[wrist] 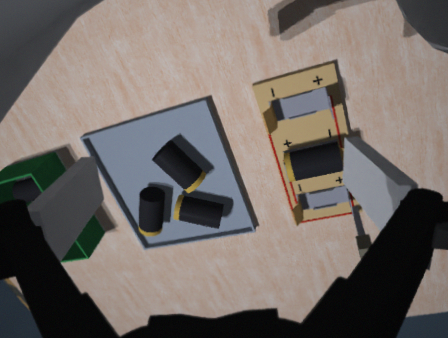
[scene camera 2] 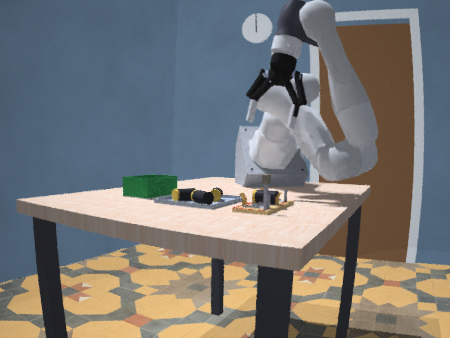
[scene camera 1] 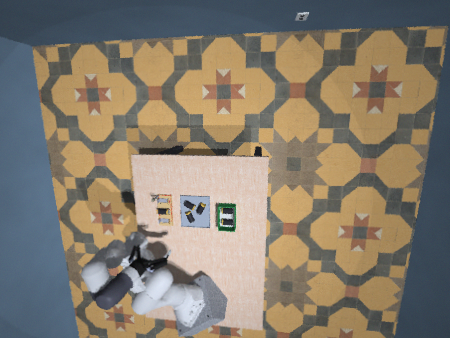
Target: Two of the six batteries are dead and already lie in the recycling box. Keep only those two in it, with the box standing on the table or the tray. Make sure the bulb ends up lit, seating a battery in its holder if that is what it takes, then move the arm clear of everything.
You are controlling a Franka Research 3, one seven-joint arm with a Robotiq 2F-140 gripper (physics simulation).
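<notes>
My gripper (scene camera 1: 150, 253) (scene camera 2: 271, 121) (wrist: 220, 169) is open and empty, high above the table's near left side. The green box (scene camera 1: 218, 220) (scene camera 2: 150, 186) (wrist: 93, 239) stands on the table, with two batteries (scene camera 1: 227, 211) (scene camera 1: 227, 222) inside. Three batteries (wrist: 178, 166) (wrist: 151, 210) (wrist: 201, 211) lie on the blue-grey tray (scene camera 1: 185, 223) (wrist: 115, 142). The holder (scene camera 1: 170, 218) (wrist: 306, 131) has one battery (scene camera 1: 163, 211) (scene camera 2: 265, 196) (wrist: 317, 161) in its middle bay, gold end at the plus mark; its outer bays are empty. No lit bulb can be made out; a post (scene camera 2: 266, 192) carries a small dull block.
The table (scene camera 1: 200, 172) (scene camera 2: 165, 220) carries the arm's grey base (scene camera 1: 214, 300) (scene camera 2: 272, 175) at its near end. The tray lies between box and holder. A finger hides part of the box in the wrist view. Arm links hang beside the table's left edge.
</notes>
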